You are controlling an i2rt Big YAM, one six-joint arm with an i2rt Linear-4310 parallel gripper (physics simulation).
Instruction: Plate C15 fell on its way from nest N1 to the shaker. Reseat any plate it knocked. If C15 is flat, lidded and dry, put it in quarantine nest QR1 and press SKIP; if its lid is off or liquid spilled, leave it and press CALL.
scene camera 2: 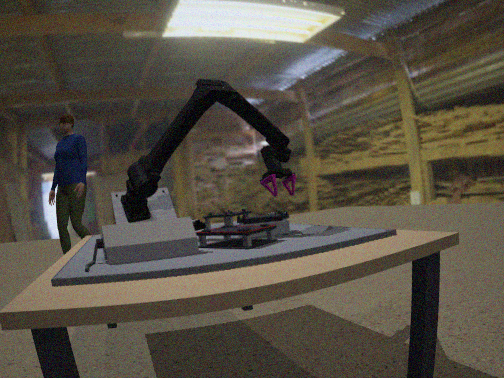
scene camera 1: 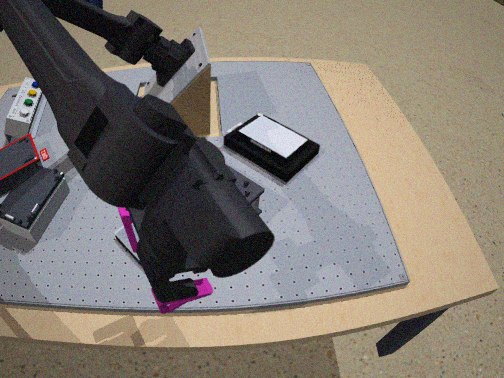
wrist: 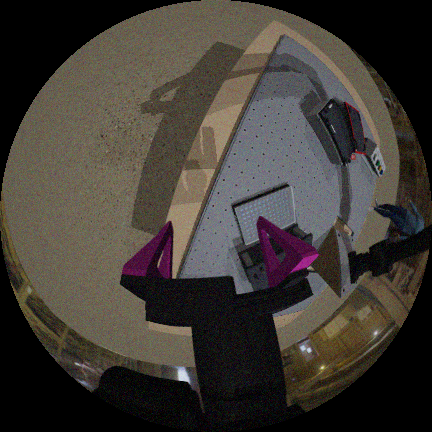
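Pixels of known places: gripper, fingertip midpoint: [scene camera 2: 284,195] [scene camera 1: 150,280] [wrist: 215,222]; arm's base at its link origin: [scene camera 2: 135,208] [scene camera 1: 176,63] [wrist: 351,266].
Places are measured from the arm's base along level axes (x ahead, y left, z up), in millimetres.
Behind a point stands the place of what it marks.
Note:
My gripper [scene camera 1: 142,260] @(x 553, y -112, z -7 mm) [scene camera 2: 283,194] @(x 553, y -112, z -7 mm) [wrist: 215,222] @(x 553, y -112, z -7 mm) is open and empty, its magenta fingers wide apart, high above the table's front side. A pale plate with a grid of wells [wrist: 265,212] @(x 440, y -109, z -95 mm) lies on the pegboard against a dark nest [wrist: 256,272] @(x 437, y 3, z -52 mm) [scene camera 1: 247,190] @(x 401, y 63, z -43 mm); in scene camera 1 the arm hides most of it. Whether its lid is on or any liquid lies near it, I cannot tell. The red-outlined nest [scene camera 1: 17,155] @(x 145, y -420, z -71 mm) [wrist: 355,127] @(x 174, y -444, z -71 mm) has a small red label beside it. A button box [scene camera 1: 25,107] @(x -7, y -423, z -41 mm) [wrist: 378,162] @(x -45, y -425, z -39 mm) has white, green, yellow and blue buttons.
A grey device with a dark top [scene camera 1: 32,202] @(x 324, y -340, z -56 mm) [wrist: 337,130] @(x 316, y -341, z -56 mm) stands beside the red-outlined nest. A black block with a white top [scene camera 1: 272,135] @(x 241, y 165, z -74 mm) stands right of the arm's wedge-shaped mount [scene camera 1: 195,102] @(x 146, y 23, z -31 mm) [wrist: 332,257] @(x 142, y -21, z -52 mm). A person [scene camera 2: 70,170] stands behind the table.

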